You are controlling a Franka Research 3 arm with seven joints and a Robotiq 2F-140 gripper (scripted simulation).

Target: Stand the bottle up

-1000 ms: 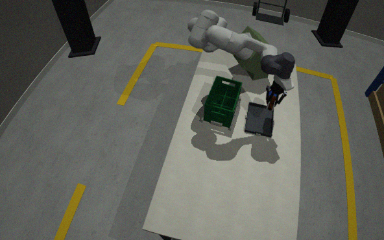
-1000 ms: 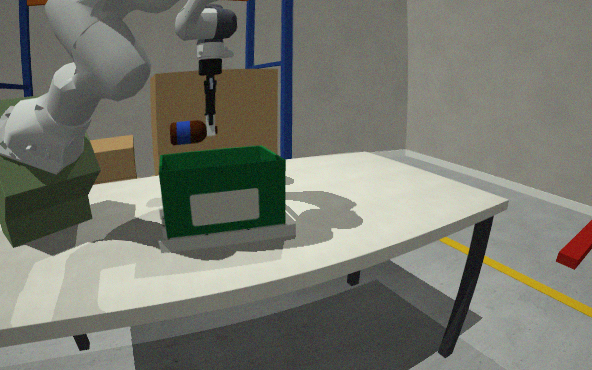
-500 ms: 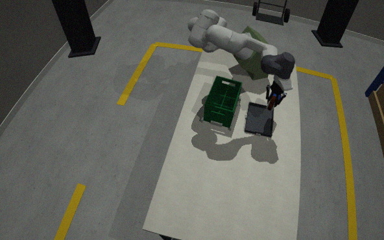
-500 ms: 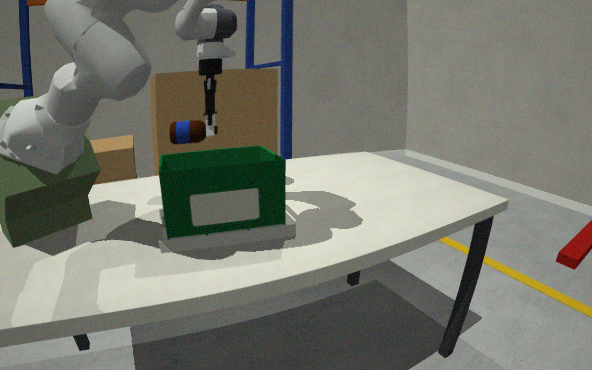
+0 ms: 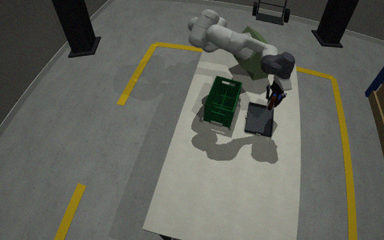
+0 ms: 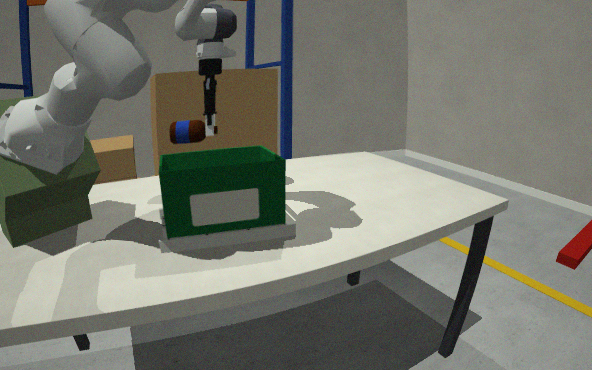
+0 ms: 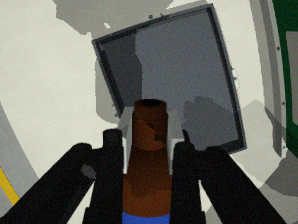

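The brown bottle is 40 mm behind my hand, 30 mm to the left of it and 20 mm below it. From my hand the other things lie so: green crate: 280 mm to the right, 150 mm behind, 130 mm below; then dark grey tray: 200 mm below, 40 mm behind, 20 mm to the right.
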